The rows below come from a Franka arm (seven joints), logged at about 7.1 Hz.
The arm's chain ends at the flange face. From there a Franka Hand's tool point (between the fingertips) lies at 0.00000 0.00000 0.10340 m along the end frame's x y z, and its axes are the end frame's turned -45 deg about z.
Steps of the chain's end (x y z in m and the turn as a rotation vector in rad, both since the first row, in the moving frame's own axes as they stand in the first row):
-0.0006 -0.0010 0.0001 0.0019 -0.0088 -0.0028
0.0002 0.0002 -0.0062 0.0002 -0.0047 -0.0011
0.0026 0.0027 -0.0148 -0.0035 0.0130 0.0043
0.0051 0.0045 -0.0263 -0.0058 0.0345 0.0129
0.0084 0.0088 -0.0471 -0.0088 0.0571 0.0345
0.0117 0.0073 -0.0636 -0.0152 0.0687 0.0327
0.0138 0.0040 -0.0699 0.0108 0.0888 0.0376
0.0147 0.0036 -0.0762 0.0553 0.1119 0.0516
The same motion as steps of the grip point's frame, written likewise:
-0.0002 -0.0019 0.0001 0.0076 -0.0049 -0.0028
-0.0003 -0.0001 -0.0062 0.0035 -0.0032 -0.0011
0.0006 0.0050 -0.0148 -0.0117 0.0067 0.0043
0.0025 0.0097 -0.0264 -0.0285 0.0203 0.0129
0.0032 0.0170 -0.0473 -0.0466 0.0342 0.0345
0.0069 0.0196 -0.0639 -0.0593 0.0378 0.0327
0.0141 0.0184 -0.0703 -0.0552 0.0704 0.0376
0.0199 0.0174 -0.0770 -0.0400 0.1182 0.0516

